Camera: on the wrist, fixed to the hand. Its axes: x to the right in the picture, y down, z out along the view.
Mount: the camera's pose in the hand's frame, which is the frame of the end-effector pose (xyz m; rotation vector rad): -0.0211 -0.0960 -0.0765 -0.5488 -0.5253 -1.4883
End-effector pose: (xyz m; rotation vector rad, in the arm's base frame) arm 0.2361 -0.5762 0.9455 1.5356 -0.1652 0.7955
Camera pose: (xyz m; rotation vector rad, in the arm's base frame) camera 0.2442 -0.4982 0.8487 0.9074 0.3446 -0.7841
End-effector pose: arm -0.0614 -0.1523 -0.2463 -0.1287 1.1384 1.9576
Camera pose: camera -0.0032 -0.2011 -0.3451 -0.5301 -0.0373 0.7632
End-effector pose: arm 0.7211 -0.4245 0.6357 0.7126 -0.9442 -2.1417
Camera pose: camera 0.7528 -0.3914 0.5199 -0.3880 -0.1529 2.4268
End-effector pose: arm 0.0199 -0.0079 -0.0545 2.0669 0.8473 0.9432
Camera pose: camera -0.0788 0.0521 -0.1012 0.6976 1.2610 -0.2051
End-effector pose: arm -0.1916 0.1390 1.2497 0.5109 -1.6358 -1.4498
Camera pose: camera -0.1410 0.0876 1.1482 -0.9242 0.7403 2.4770
